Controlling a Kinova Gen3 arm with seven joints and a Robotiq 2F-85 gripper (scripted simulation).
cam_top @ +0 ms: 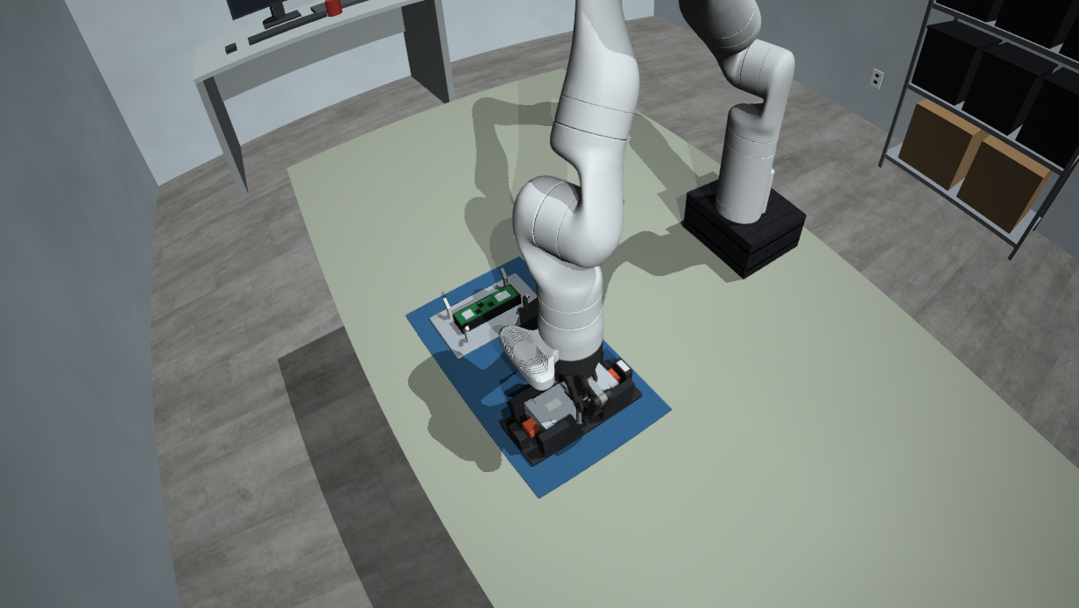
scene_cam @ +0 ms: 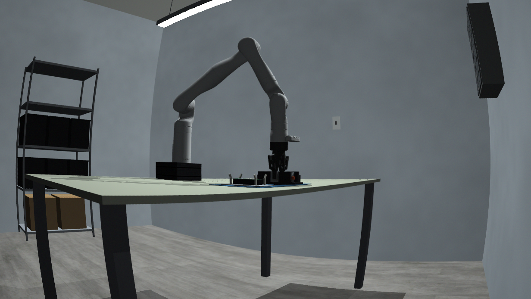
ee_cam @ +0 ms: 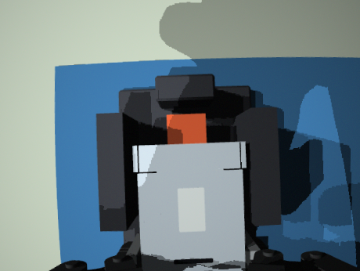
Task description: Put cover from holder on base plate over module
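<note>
Now: hand right at the cover.
</note>
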